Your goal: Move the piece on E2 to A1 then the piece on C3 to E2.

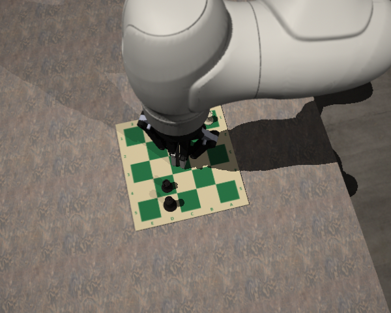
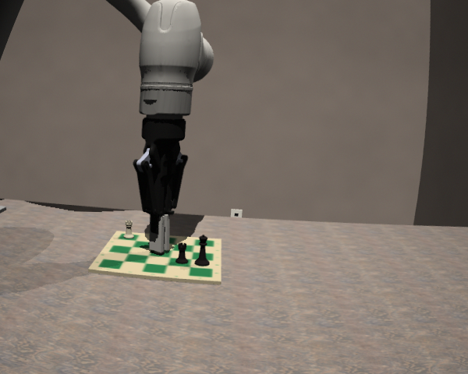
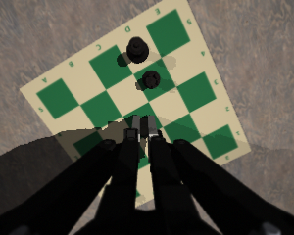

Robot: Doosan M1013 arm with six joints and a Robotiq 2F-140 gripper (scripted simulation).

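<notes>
Right now the chessboard is 40 mm below my hand. Round my hand: white pawn: 30 mm below; then black queen: 80 mm ahead, 30 mm to the right, 10 mm below; then white piece: 80 mm behind, 70 mm to the left, 20 mm below.
</notes>
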